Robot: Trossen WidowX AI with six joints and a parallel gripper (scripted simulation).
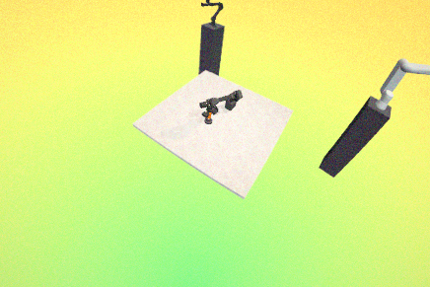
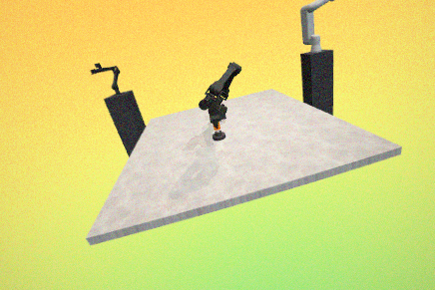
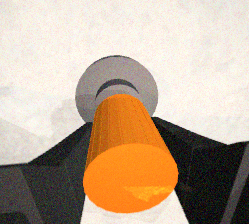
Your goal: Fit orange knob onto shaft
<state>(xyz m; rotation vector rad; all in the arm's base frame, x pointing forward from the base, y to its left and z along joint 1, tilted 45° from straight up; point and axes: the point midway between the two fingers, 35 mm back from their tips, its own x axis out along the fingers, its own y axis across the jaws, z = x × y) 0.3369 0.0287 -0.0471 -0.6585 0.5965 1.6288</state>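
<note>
The orange knob is 3 cm above my gripper tip. Also, from my gripper tip: silver shaft: 4 cm below.
</note>
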